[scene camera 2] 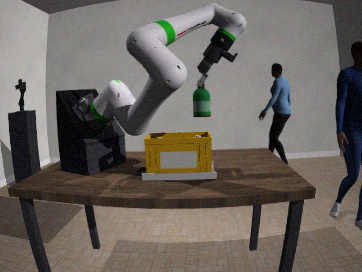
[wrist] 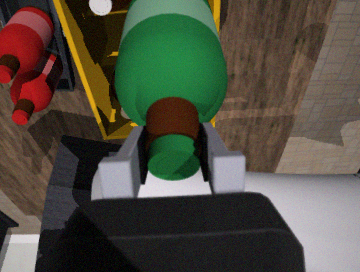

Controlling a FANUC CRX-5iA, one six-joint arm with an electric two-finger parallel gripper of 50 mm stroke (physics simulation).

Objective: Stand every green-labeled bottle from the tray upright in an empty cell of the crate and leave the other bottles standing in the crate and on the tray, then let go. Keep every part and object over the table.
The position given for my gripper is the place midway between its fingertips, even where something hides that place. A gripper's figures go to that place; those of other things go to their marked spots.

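A red-topped bottle [wrist: 34, 90] is 0.54 m from the lens. My gripper [wrist: 173, 142] is 0.17 m from the lens, and a green bottle [wrist: 170, 75] is 0.15 m from the lens. The green bottle is nearer to the lens than the red-topped bottle. The marked spots on the green bottle and the red-topped bottle are 0.40 m apart.
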